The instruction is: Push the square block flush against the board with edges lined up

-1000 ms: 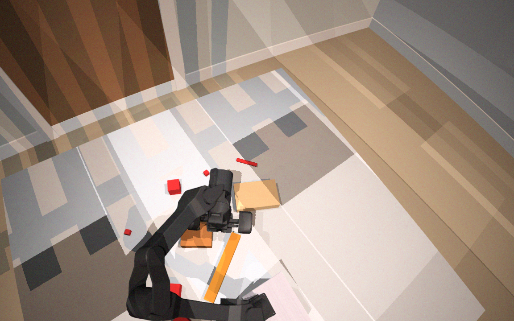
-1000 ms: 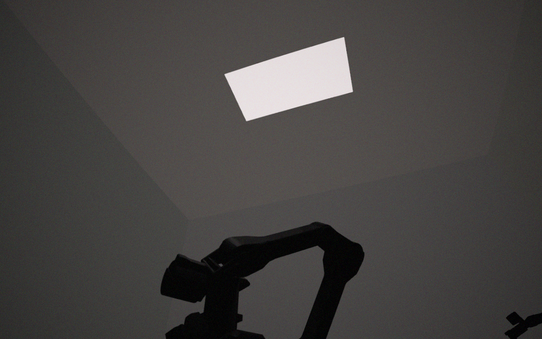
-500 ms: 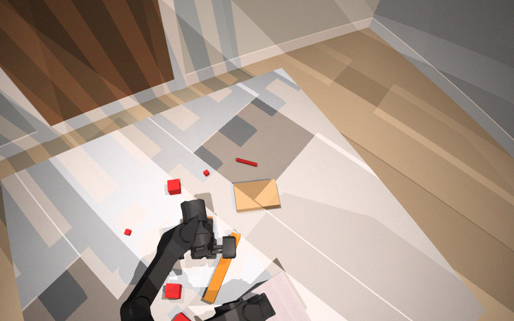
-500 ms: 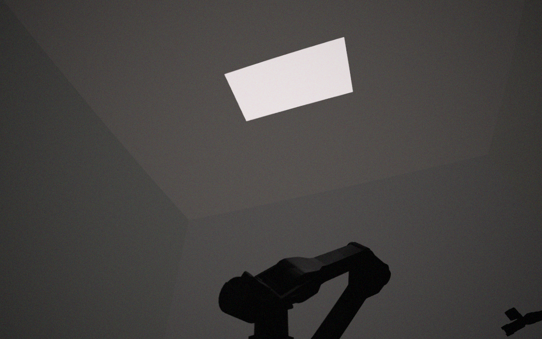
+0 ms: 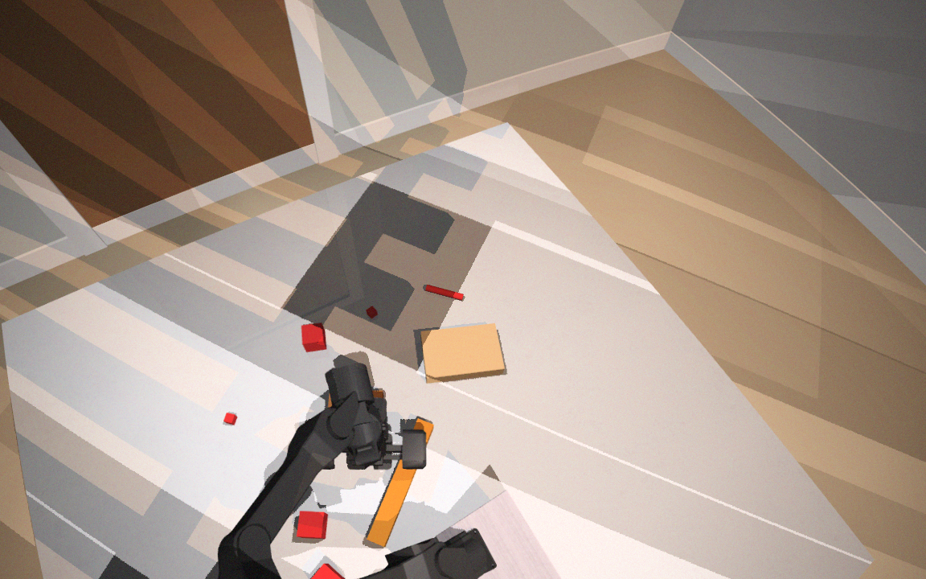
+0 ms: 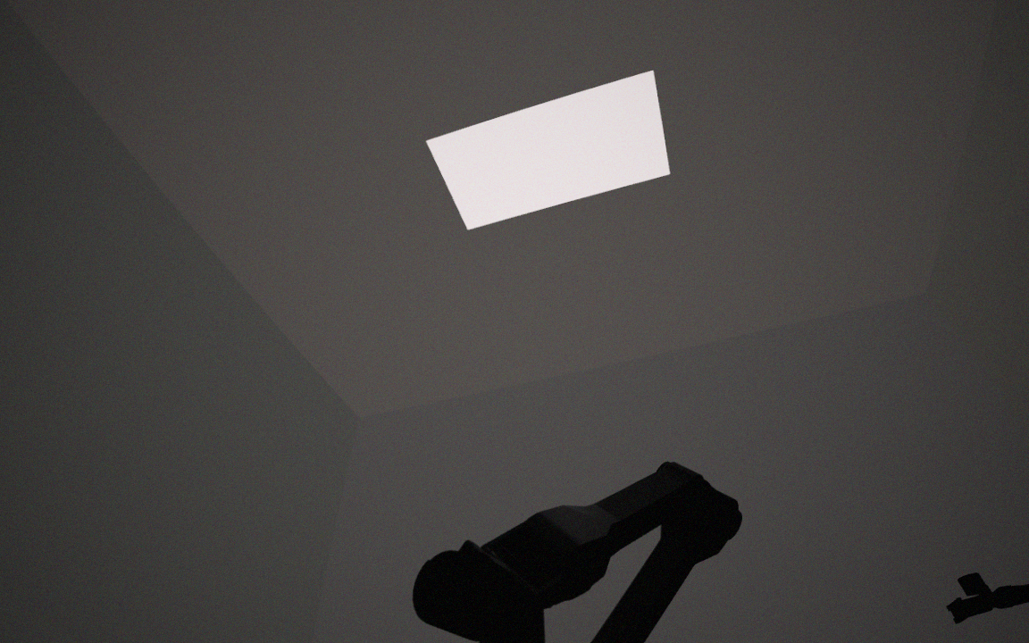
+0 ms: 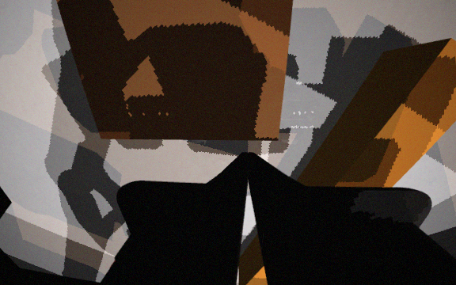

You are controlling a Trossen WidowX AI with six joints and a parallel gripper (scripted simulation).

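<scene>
Right now the square orange block is 80 mm ahead of my gripper tip and 10 mm above it. Also, from my gripper tip: long orange bar: 60 mm behind, 30 mm to the right, 10 mm above; thin red bar: 280 mm to the right, 250 mm ahead; tan board: 240 mm to the right, 110 mm ahead, 10 mm above.
</scene>
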